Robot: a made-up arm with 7 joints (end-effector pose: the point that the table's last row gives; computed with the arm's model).
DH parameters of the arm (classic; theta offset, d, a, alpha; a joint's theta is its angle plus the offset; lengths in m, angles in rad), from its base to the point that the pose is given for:
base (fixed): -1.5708 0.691 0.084 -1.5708
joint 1: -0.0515 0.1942 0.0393 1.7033
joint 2: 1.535 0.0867 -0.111 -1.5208
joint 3: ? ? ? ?
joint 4: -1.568 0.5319 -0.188 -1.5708
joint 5: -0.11 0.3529 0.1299 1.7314
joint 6: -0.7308 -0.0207 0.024 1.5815
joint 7: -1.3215 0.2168 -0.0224 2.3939
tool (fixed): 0.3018 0.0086 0 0
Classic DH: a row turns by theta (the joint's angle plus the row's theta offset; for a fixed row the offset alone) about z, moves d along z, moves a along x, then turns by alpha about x.
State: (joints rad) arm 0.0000 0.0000 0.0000 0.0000 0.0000 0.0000 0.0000
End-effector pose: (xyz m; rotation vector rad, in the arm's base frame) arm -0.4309 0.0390 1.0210 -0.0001 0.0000 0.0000
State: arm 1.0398 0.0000 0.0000 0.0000 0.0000 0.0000 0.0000
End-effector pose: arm -0.4309 -0.3063 0.9642 1.0397 0.0000 0.0000
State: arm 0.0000 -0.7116 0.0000 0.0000 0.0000 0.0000 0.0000
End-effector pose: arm -0.1986 0.3806 1.0345 0.0940 -0.0363 -0.7045
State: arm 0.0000 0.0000 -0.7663 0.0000 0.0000 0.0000 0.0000
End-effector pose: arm -0.4669 0.0412 0.5970 -0.0221 -0.7660 -0.0022
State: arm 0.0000 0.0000 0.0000 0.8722 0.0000 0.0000 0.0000
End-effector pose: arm -0.4309 0.1182 0.8108 -0.8723 0.0000 0.0000
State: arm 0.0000 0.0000 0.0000 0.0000 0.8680 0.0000 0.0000
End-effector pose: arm -0.4397 0.0619 1.0210 0.0000 0.0000 0.8680
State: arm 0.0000 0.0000 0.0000 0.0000 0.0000 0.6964 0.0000
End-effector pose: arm -0.4387 -0.0976 0.9761 -0.6833 0.0755 -0.1114
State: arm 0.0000 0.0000 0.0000 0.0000 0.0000 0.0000 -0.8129
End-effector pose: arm -0.4322 0.0255 1.0087 -0.1644 -0.5277 0.5960
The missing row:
joint 3: -1.4366 -0.0312 0.0671 1.5996
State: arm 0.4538 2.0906 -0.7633 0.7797 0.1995 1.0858 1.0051
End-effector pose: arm 0.4140 -0.6355 0.4551 0.3046 -1.2971 0.0647
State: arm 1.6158 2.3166 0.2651 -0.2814 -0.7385 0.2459 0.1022
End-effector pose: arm 0.4402 -0.6650 0.2600 0.5657 -0.8295 1.0543
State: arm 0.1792 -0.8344 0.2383 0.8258 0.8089 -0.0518 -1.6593
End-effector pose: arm -0.0457 0.4030 1.0383 0.0755 -0.4901 1.3761
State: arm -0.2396 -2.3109 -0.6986 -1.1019 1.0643 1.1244 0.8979
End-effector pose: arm 0.4383 0.3633 0.7009 -0.5941 -1.1756 -2.2281
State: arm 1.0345 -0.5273 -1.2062 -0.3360 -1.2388 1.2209 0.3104
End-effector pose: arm -0.3300 0.5437 0.6897 0.9674 1.1340 -1.7688
